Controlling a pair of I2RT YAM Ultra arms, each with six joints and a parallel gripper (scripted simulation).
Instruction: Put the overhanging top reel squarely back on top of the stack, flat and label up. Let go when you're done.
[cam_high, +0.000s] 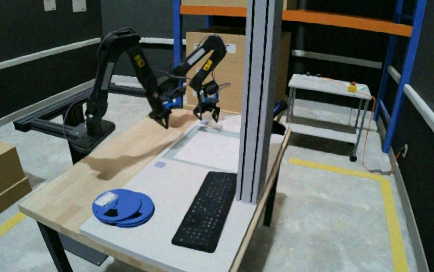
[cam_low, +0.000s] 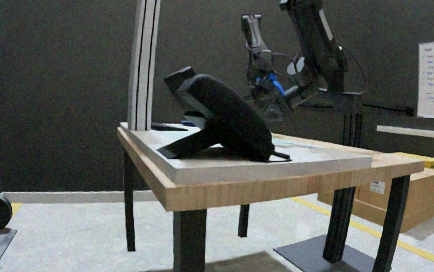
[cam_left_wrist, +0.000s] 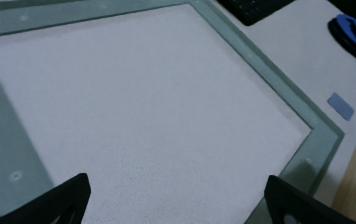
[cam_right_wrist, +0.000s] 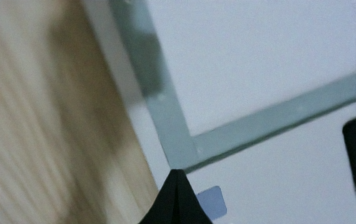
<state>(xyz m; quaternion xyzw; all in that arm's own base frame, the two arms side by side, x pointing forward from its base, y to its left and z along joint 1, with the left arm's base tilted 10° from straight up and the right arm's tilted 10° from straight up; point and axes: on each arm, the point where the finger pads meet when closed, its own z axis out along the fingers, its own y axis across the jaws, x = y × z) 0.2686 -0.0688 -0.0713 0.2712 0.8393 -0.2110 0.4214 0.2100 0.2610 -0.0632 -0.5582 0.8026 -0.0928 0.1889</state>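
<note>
Now: the grey-green frame 9 cm ahead of my left hand, 10 cm to the right of it and 9 cm below it. From my left hand the other things lie so: black device: 25 cm ahead, 24 cm to the left, 2 cm below; then tall metal post: 36 cm ahead, 37 cm to the right, 37 cm above.
</note>
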